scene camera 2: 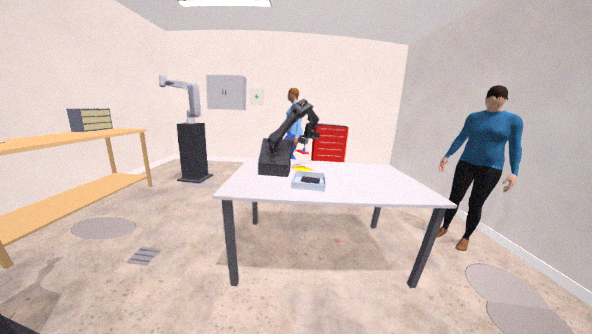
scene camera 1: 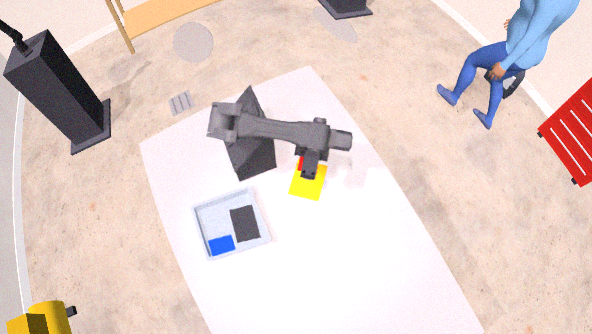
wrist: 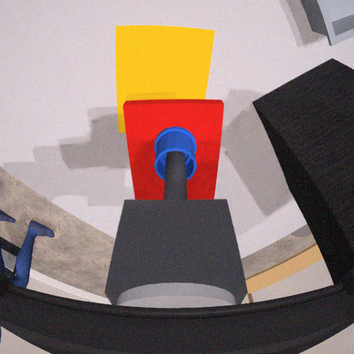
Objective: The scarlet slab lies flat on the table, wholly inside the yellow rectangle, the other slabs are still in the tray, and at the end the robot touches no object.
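Frame: origin at the arm's base, x ahead, y left, z up, level; centimetres.
Where they show: end effector, tool point: (scene camera 2: 303, 153); arm's base, origin of the base link: (scene camera 2: 274, 150).
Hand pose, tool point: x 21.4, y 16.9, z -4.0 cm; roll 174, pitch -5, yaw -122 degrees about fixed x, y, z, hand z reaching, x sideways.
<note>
Each offset is from my tool point to the centre of the thing. Level surfaces: height alone.
The scarlet slab @(dx -1.1, dy +0.9, dz +0.7 cm) (scene camera 1: 301, 163) (scene camera 2: 300, 151) (wrist: 141, 150) hangs level from my blue suction cup (scene camera 2: 304, 149) (wrist: 175, 145), well above the table. In scene camera 1 the arm hides the cup and most of the slab. The yellow rectangle (scene camera 1: 307, 190) (scene camera 2: 302, 169) (wrist: 161, 60) lies on the table. In the wrist view the slab overlaps its near edge, and their sides run nearly parallel. A blue slab @(dx +13.4, dy -39.1, dz -13.2 cm) (scene camera 1: 221, 245) and a dark slab @(dx +8.1, dy -27.9, dz -13.2 cm) (scene camera 1: 245, 223) (scene camera 2: 310, 180) lie in the grey tray @(dx +7.2, dy -33.4, dz -11.5 cm) (scene camera 1: 215, 220) (scene camera 2: 308, 188).
The arm's black base (scene camera 1: 255, 162) (scene camera 2: 274, 162) (wrist: 310, 145) stands on the white table @(dz -14.0 cm) (scene camera 1: 340, 260) (scene camera 2: 370, 187) beside the yellow rectangle. The tray stands on the other side of the base's front. One person stands right of the table in scene camera 2, another behind it by a red cabinet (scene camera 2: 331, 142).
</note>
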